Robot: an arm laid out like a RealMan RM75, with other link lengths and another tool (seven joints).
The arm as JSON. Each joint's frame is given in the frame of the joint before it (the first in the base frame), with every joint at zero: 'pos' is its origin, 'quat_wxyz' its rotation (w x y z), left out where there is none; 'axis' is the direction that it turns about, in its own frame. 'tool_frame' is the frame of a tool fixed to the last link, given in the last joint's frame.
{
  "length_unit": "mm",
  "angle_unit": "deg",
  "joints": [
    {
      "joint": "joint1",
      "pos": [
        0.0,
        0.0,
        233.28
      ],
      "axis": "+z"
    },
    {
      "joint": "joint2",
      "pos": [
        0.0,
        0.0,
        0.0
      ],
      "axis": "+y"
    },
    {
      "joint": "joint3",
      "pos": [
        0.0,
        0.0,
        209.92
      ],
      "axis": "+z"
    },
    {
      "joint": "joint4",
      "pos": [
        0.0,
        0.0,
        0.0
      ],
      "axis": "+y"
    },
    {
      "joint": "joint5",
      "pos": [
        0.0,
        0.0,
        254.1
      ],
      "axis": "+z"
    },
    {
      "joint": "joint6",
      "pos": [
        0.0,
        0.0,
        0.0
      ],
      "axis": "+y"
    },
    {
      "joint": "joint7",
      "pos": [
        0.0,
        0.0,
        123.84
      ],
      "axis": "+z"
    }
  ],
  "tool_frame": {
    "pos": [
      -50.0,
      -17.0,
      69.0
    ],
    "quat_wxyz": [
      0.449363,
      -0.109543,
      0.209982,
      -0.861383
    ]
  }
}
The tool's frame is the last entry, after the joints.
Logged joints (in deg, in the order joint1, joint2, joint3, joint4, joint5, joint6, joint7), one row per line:
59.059 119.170 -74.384 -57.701 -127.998 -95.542 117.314
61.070 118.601 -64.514 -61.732 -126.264 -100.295 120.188
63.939 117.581 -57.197 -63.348 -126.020 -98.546 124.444
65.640 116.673 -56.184 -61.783 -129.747 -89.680 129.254
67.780 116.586 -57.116 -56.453 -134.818 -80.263 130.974
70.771 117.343 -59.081 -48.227 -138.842 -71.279 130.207
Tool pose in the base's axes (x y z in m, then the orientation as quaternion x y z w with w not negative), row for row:
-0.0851 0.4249 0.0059 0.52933 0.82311 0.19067 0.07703
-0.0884 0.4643 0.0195 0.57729 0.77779 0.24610 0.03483
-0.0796 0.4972 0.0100 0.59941 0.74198 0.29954 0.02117
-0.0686 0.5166 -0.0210 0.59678 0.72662 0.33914 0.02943
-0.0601 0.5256 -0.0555 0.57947 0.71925 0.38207 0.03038
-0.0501 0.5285 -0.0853 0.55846 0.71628 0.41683 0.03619
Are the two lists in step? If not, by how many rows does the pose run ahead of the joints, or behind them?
The pose runs 2 rows ahead of the joints: the pose in row i belongs to the joints in row i + 2.
